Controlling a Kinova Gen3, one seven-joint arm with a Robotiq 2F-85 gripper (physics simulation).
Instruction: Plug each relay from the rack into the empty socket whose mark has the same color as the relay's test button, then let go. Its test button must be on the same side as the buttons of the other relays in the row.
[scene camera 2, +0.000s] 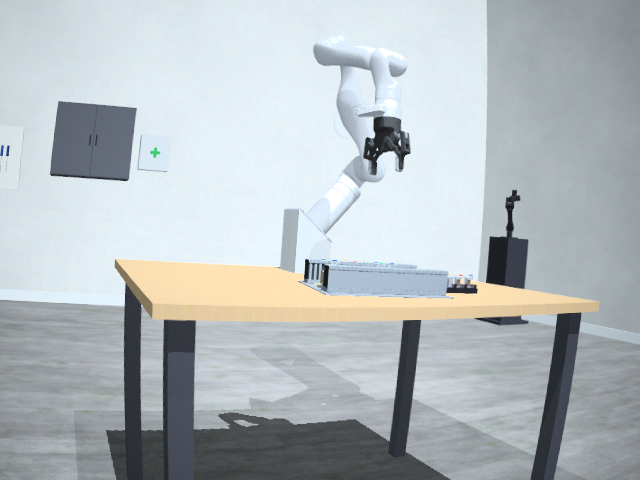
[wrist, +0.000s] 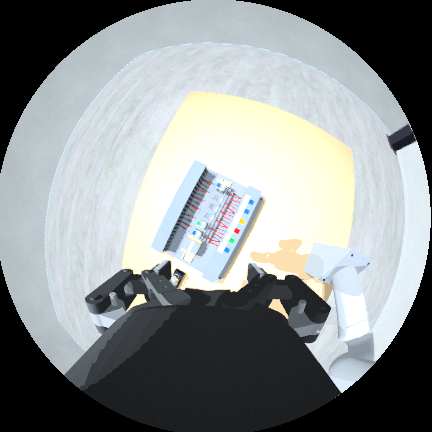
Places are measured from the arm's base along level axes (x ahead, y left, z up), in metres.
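Pixels of known places: gripper, fingertip midpoint: (scene camera 2: 385, 173) (wrist: 208, 270); arm's base at its link origin: (scene camera 2: 311, 228) (wrist: 343, 274).
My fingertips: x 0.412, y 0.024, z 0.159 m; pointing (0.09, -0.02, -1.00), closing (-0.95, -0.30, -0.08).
Observation:
For each thing: its top centre in the pictures, then the offset to it from my fingertips. Level surfaces: height alone.
- relay with a blue button, top centre: (wrist: 220, 185) dx +0.044, dy -0.152, dz -0.229 m
- green-button relay at its top centre: (wrist: 200, 224) dx +0.061, dy -0.033, dz -0.229 m
- blue-button relay at its top centre: (wrist: 195, 233) dx +0.065, dy -0.004, dz -0.229 m
- black relay rack at its top centre: (scene camera 2: 458, 284) (wrist: 172, 284) dx +0.094, dy +0.195, dz -0.276 m
- wooden table at its surface level: dz -0.299 m
My gripper (scene camera 2: 386, 171) (wrist: 208, 270) is open and empty, high above the table. A grey panel (scene camera 2: 387, 282) (wrist: 177, 210) lies on the table under it. In the wrist view its row holds a relay with a blue button (wrist: 219, 185) at the top end, and a green-button relay (wrist: 199, 223) and a blue-button relay (wrist: 194, 233) near the lower end. Empty sockets (wrist: 212, 205) show between them. The coloured marks run along a white strip: blue, blue, yellow, red, green, blue. The black relay rack (scene camera 2: 461, 290) (wrist: 177, 278) holds several relays and is partly hidden by a finger in the wrist view.
The wooden table (scene camera 2: 217, 289) (wrist: 300, 175) carries the panel, the rack and the arm's base (scene camera 2: 305, 242) (wrist: 327, 260). The panel's two long raised ducts flank the socket row. Red wires run beside the sockets. A dark pedestal (scene camera 2: 508, 260) stands behind the table at the right.

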